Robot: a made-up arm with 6 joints. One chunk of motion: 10 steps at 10 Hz.
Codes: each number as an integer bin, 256 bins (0 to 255) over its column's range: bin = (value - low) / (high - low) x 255, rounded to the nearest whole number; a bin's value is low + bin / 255 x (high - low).
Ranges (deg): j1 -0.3..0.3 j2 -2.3..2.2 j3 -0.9..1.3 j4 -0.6..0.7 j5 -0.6..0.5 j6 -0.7..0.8
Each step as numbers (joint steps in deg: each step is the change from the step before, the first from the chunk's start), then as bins.
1 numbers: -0.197 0.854 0.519 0.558 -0.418 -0.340
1 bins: 44 179 164 227 42 61
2 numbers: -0.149 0.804 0.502 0.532 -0.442 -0.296
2 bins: 64 176 163 222 37 69
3 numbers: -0.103 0.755 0.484 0.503 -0.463 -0.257
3 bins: 84 173 160 216 32 75
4 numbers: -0.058 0.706 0.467 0.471 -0.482 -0.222
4 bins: 103 170 158 210 27 81
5 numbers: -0.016 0.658 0.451 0.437 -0.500 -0.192
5 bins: 121 168 157 203 23 86
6 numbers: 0.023 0.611 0.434 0.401 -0.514 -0.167
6 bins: 137 165 155 196 20 91
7 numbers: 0.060 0.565 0.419 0.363 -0.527 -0.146
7 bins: 153 162 153 189 17 94
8 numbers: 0.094 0.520 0.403 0.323 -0.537 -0.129
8 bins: 167 160 151 181 15 97
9 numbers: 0.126 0.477 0.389 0.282 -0.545 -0.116
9 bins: 181 157 149 173 13 99
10 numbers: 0.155 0.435 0.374 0.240 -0.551 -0.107
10 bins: 193 155 148 165 11 101
